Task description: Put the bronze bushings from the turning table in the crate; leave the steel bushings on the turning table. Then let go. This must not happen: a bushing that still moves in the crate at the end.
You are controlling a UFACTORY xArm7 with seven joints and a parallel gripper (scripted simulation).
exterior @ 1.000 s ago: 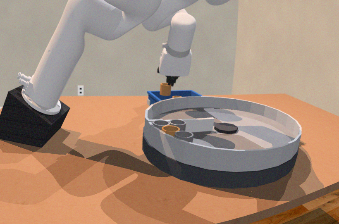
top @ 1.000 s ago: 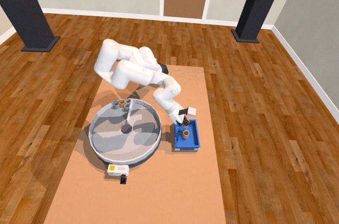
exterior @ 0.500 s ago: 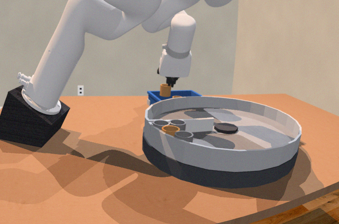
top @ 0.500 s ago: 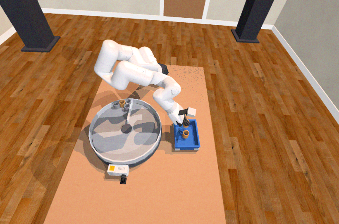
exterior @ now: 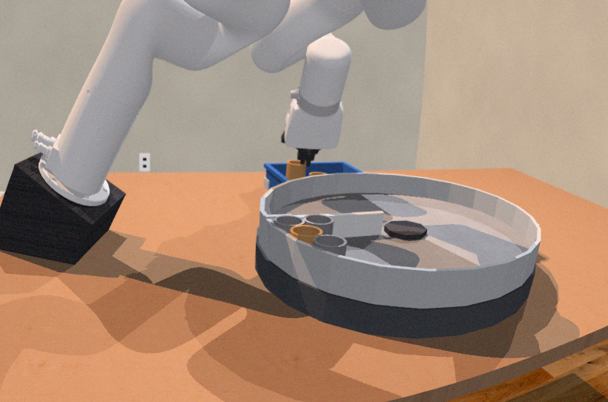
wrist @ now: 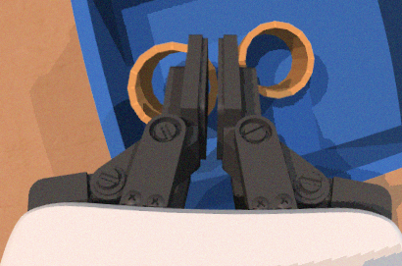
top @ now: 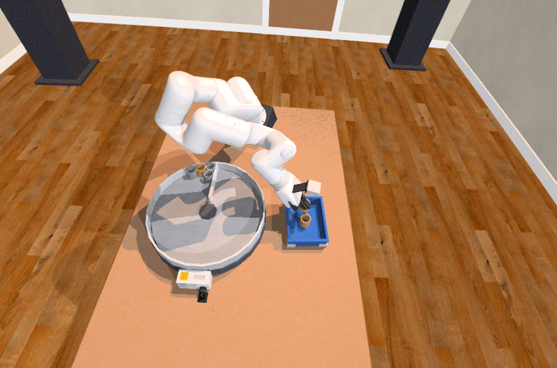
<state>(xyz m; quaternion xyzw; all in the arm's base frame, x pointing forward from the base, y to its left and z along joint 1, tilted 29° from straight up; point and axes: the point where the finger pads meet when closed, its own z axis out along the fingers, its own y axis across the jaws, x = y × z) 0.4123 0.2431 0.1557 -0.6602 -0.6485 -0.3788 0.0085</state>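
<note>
The blue crate lies 3 cm ahead of my hand, 1 cm to the left of it and 6 cm below it. Also, from my hand: grey turning table 2 cm ahead, 36 cm to the right, 3 cm below.
</note>
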